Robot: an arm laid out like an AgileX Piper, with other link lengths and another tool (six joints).
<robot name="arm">
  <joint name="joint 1" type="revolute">
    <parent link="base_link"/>
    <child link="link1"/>
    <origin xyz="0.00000 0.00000 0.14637"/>
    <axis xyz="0 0 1"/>
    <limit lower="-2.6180" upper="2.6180"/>
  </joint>
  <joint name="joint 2" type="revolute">
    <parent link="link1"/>
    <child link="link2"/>
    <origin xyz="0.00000 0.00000 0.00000" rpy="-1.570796 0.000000 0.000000"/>
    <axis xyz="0 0 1"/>
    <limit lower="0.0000" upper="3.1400"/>
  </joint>
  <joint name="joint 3" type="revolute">
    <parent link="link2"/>
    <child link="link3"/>
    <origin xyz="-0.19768 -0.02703 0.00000"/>
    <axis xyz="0 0 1"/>
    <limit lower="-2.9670" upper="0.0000"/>
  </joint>
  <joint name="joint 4" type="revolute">
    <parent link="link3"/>
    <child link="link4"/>
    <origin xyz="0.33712 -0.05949 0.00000" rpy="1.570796 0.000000 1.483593"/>
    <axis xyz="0 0 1"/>
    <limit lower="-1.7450" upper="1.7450"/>
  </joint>
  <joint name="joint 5" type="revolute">
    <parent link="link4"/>
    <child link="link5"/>
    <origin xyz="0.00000 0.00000 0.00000" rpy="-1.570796 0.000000 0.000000"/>
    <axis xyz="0 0 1"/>
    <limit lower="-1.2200" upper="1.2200"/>
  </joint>
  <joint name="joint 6" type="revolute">
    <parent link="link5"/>
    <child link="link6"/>
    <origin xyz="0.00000 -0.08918 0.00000" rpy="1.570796 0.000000 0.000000"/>
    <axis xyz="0 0 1"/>
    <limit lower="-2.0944" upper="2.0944"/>
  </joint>
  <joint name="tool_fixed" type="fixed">
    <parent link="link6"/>
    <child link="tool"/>
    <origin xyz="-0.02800 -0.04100 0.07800" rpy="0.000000 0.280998 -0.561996"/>
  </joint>
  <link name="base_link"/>
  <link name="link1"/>
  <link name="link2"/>
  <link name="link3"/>
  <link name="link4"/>
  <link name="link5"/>
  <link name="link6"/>
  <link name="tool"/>
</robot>
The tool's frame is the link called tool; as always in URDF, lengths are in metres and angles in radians.
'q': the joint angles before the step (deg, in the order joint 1, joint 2, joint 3, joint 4, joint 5, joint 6). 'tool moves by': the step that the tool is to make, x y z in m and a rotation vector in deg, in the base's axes. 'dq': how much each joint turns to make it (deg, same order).
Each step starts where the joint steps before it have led.
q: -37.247 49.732 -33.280 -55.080 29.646 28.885
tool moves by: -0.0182 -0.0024 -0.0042 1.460 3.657 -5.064
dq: -0.004 -0.776 0.001 1.054 6.861 -1.328
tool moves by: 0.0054 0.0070 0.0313 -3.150 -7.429 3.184
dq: 0.004 -4.112 0.040 -0.015 -4.988 1.812
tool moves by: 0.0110 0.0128 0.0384 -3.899 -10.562 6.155
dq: -0.009 -4.097 0.002 -0.534 -9.097 3.721
